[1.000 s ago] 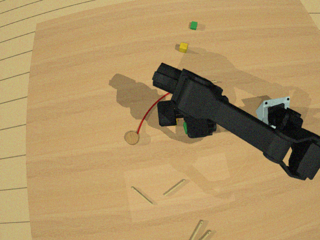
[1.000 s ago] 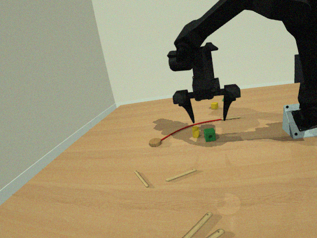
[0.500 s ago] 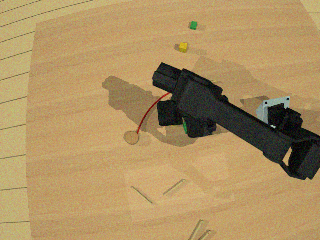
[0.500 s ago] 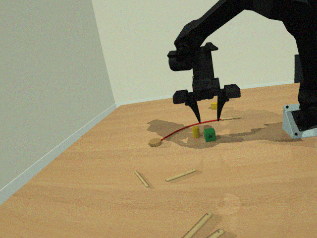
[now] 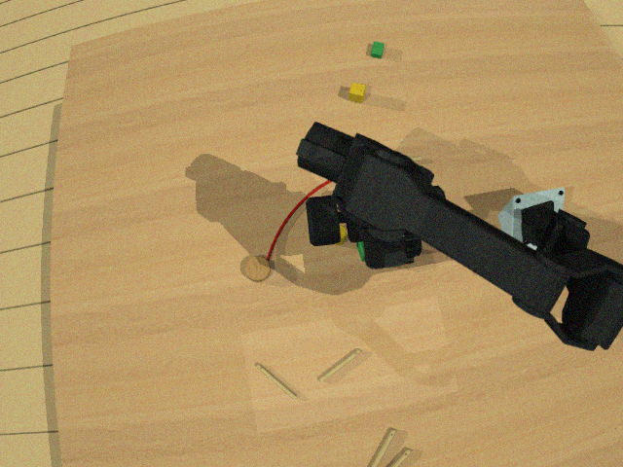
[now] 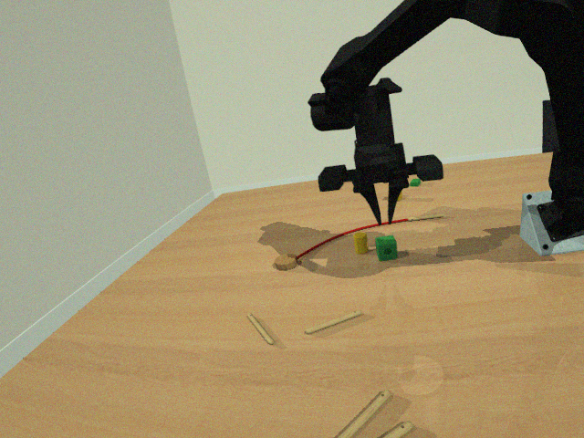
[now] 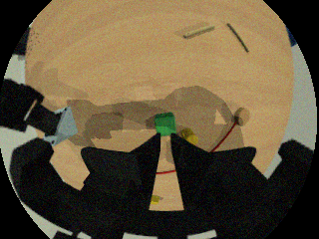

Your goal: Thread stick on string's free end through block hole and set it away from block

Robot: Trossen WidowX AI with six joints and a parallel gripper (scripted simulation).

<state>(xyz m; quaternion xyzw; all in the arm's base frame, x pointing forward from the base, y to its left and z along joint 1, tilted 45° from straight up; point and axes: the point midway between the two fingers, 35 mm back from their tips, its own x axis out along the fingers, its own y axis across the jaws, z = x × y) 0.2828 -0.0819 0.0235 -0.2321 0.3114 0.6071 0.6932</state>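
Right now my gripper tip is 40 mm above the green block. From my gripper tip the other things lie so: round wooden button: 180 mm ahead, 50 mm below, 10 mm to the right; then yellow cylinder: 40 mm below, 40 mm ahead, 30 mm to the right; then thin stick: 140 mm to the right, 90 mm behind, 60 mm below.
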